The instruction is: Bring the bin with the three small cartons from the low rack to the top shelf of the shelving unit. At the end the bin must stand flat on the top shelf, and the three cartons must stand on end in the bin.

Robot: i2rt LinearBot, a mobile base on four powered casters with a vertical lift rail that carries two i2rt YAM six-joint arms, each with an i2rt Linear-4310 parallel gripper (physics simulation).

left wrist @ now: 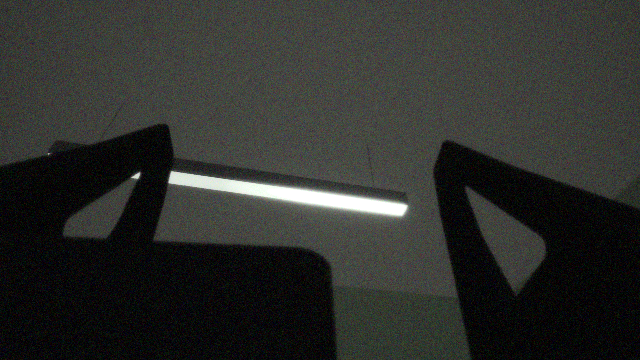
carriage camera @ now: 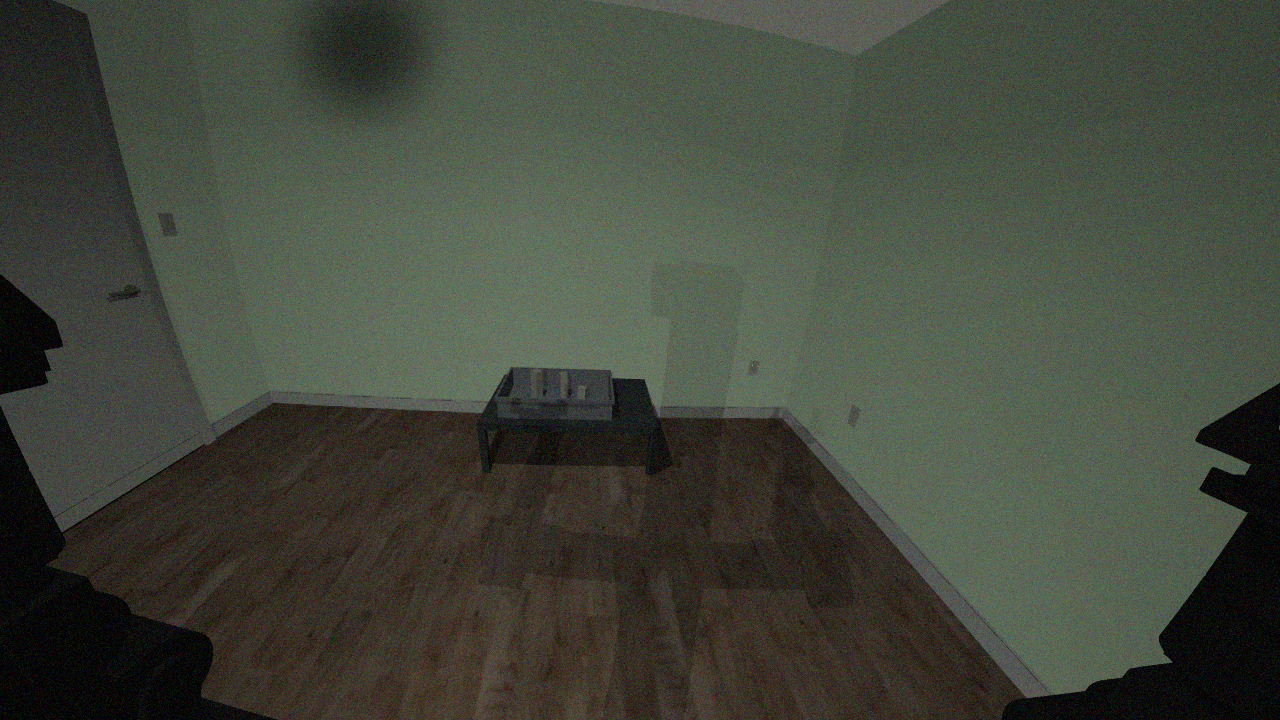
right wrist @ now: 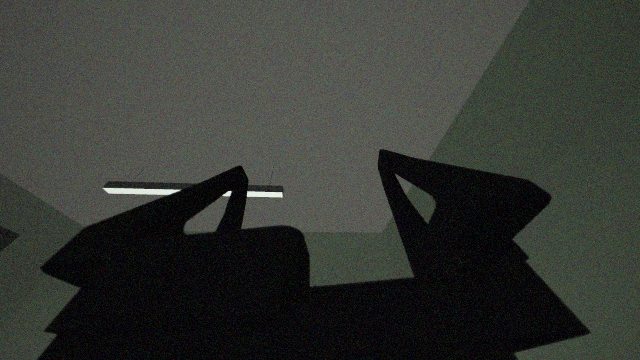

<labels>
A low rack (carriage camera: 632,413) is 196 cm from the lens. A door (carriage camera: 120,406) is 279 cm from the lens. The marked spots on the door and the low rack are 254 cm apart.
</labels>
